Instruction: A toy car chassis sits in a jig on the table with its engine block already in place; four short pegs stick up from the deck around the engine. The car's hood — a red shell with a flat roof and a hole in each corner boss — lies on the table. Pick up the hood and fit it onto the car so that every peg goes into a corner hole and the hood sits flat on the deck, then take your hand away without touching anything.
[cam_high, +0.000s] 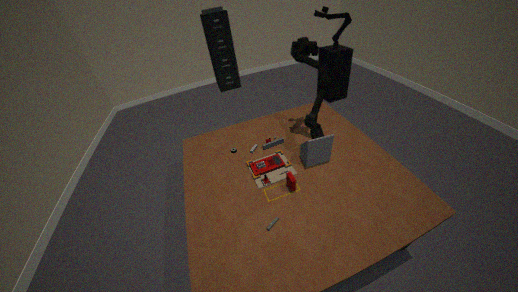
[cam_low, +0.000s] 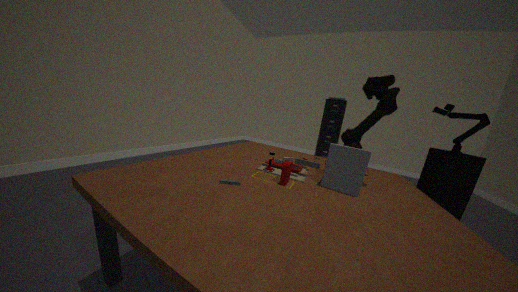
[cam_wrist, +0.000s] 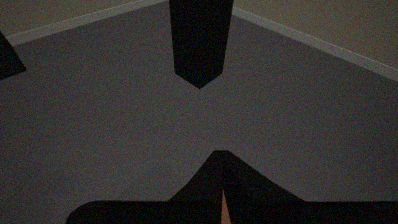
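Right now the red hood is 480 mm ahead of my gripper tip, 630 mm to the left of it and 440 mm below it. The rest, counted from my gripper tip: jig (530 mm ahead, 430 mm to the left, 480 mm below).
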